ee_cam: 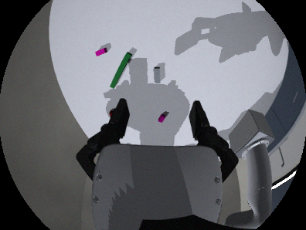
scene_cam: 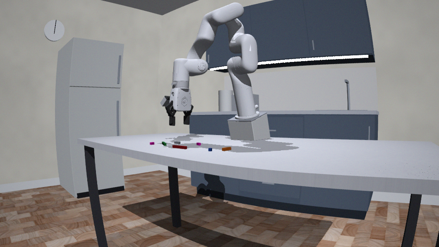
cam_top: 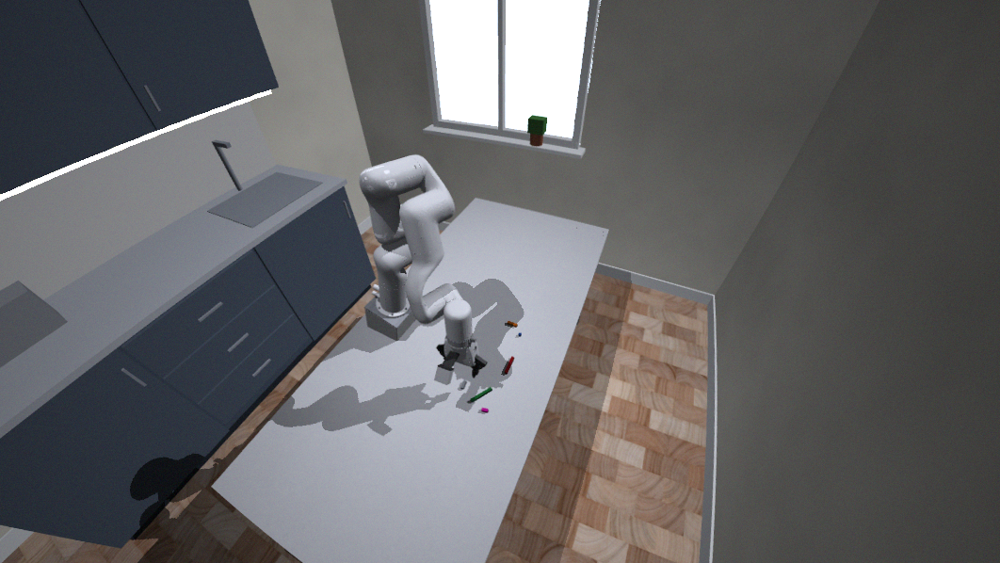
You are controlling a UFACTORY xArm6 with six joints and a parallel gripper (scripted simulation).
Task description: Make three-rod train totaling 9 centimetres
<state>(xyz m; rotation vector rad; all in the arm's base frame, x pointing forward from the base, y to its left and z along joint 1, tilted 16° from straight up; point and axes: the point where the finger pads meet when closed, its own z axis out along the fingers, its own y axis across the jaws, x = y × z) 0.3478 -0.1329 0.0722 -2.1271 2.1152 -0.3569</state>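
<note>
Right now the grey rod is 90 mm below my hand and 10 mm to the right of it. From my hand the other things lie so: red rod: 120 mm to the left, 120 mm ahead, 90 mm below; then small blue rod: 260 mm to the left, 110 mm ahead, 90 mm below; then green rod: 90 mm below, 70 mm ahead, 20 mm to the right.
</note>
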